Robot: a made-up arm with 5 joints.
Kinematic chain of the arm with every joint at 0, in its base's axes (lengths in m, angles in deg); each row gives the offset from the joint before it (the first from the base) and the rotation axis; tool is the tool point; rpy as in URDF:
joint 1: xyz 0.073 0 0.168 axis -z
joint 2: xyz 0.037 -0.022 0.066 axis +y
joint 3: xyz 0.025 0 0.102 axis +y
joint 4: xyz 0.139 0 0.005 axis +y
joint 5: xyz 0.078 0.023 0 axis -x
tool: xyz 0 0 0 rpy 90 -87.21 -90
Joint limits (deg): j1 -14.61..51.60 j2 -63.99..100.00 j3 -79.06..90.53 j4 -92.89..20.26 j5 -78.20..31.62
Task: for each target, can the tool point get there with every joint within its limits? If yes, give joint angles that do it. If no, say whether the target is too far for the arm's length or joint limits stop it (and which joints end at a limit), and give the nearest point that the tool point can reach.
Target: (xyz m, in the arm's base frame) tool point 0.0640 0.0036 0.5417
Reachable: yes | joints 15.89 -31.98 -47.72 -35.96 16.97
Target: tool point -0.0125 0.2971 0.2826
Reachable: no: joint limits stop it (at a limit: joint 1, joint 2, joint 3) | nearest point -0.0627 0.1728 0.3333 | short by 0.143 m
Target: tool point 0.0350 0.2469 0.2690
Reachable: no: joint limits stop it (at a limit: joint 1, joint 2, joint 3, joint 4) | nearest point -0.0514 0.1585 0.3161 | short by 0.132 m
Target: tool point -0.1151 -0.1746 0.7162
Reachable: no: too far | nearest point -0.0407 -0.0286 0.5168 | short by 0.258 m
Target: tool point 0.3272 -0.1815 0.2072
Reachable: yes | joints 35.72 73.40 -34.66 -79.70 5.64
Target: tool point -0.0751 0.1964 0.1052
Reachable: no: joint limits stop it (at a limit: joint 1, joint 2) | nearest point 0.0250 0.0622 0.1434 | short by 0.172 m
